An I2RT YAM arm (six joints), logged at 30 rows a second.
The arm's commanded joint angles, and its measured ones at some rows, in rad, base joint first. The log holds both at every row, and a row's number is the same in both.
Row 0, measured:
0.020 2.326 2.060 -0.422 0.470 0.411
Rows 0 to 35, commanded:
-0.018 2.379 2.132 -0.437 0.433 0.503
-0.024 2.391 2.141 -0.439 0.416 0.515
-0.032 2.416 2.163 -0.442 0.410 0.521
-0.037 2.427 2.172 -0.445 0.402 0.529
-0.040 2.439 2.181 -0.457 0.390 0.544
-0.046 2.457 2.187 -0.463 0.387 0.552
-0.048 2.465 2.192 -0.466 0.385 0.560
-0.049 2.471 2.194 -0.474 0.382 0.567
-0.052 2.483 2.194 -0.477 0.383 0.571
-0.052 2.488 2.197 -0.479 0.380 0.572
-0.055 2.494 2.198 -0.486 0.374 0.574
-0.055 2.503 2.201 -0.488 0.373 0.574
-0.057 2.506 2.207 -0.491 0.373 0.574
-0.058 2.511 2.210 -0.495 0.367 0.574
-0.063 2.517 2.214 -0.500 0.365 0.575
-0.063 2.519 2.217 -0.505 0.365 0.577
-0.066 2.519 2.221 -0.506 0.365 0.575
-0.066 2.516 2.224 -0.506 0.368 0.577
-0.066 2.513 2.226 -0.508 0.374 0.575
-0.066 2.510 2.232 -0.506 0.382 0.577
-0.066 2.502 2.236 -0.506 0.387 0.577
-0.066 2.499 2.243 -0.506 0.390 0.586
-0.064 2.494 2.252 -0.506 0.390 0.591
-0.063 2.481 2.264 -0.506 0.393 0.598
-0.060 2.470 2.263 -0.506 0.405 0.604
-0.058 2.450 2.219 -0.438 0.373 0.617
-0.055 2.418 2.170 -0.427 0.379 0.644
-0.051 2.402 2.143 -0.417 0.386 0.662
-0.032 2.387 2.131 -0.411 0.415 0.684
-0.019 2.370 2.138 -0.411 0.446 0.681
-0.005 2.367 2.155 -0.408 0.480 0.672
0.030 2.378 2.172 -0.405 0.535 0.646
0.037 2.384 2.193 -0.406 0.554 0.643
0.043 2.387 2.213 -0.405 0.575 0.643
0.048 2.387 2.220 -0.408 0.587 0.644
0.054 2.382 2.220 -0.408 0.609 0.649
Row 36, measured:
-0.001 2.463 2.157 -0.453 0.488 0.631
